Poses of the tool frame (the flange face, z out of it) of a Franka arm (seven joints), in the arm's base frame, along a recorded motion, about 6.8 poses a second.
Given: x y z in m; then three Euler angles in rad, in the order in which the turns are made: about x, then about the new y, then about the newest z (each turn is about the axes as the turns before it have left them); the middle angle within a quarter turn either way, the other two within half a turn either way.
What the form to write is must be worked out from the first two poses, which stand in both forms.
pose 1, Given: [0.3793, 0.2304, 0.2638, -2.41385, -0.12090, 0.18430]
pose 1, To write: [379.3, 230.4, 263.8, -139.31, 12.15, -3.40]
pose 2, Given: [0.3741, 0.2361, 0.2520, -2.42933, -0.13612, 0.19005]
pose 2, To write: [374.1, 236.1, 252.0, -140.31, 12.96, -3.29]
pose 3, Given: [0.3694, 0.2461, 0.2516, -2.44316, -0.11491, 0.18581]
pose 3, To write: [369.4, 246.1, 251.6, -141.02, 11.83, -4.04]
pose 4, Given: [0.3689, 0.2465, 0.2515, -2.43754, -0.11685, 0.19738]
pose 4, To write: [368.9, 246.5, 251.5, -140.80, 12.36, -4.43]
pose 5, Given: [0.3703, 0.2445, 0.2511, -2.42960, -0.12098, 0.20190]
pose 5, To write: [370.3, 244.5, 251.1, -140.40, 12.74, -4.38]
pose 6, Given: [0.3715, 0.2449, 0.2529, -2.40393, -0.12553, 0.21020]
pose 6, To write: [371.5, 244.9, 252.9, -138.99, 13.35, -4.25]
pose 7, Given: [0.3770, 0.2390, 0.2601, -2.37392, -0.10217, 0.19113]
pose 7, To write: [377.0, 239.0, 260.1, -136.98, 11.77, -3.93]
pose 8, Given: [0.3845, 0.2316, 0.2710, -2.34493, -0.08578, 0.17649]
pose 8, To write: [384.5, 231.6, 271.0, -135.13, 10.63, -3.64]
